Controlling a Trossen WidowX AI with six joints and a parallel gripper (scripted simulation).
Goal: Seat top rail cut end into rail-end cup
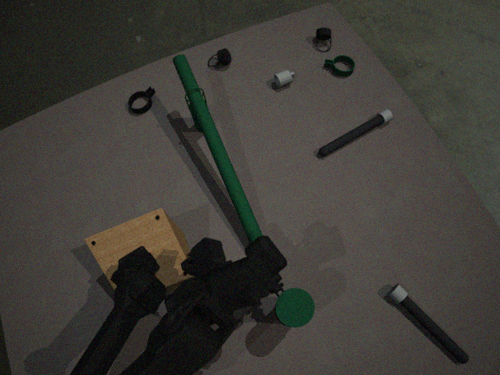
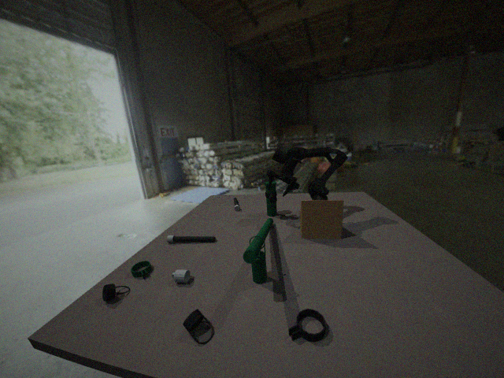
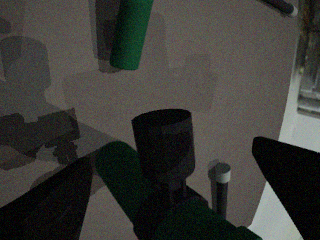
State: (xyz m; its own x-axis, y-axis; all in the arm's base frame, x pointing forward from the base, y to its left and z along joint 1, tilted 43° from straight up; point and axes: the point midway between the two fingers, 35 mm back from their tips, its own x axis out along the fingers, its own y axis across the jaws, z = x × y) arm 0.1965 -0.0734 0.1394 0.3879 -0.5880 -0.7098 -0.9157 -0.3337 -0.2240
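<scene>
Now: gripper tip 2 cm short of the dark rail-end cup, 2 cm to the left of it and 3 cm above it. Also, from my gripper tip: white fitting (37 cm ahead, 47 cm to the left, 14 cm below); then green line post (8 cm ahead, 46 cm to the left, 6 cm below).
</scene>
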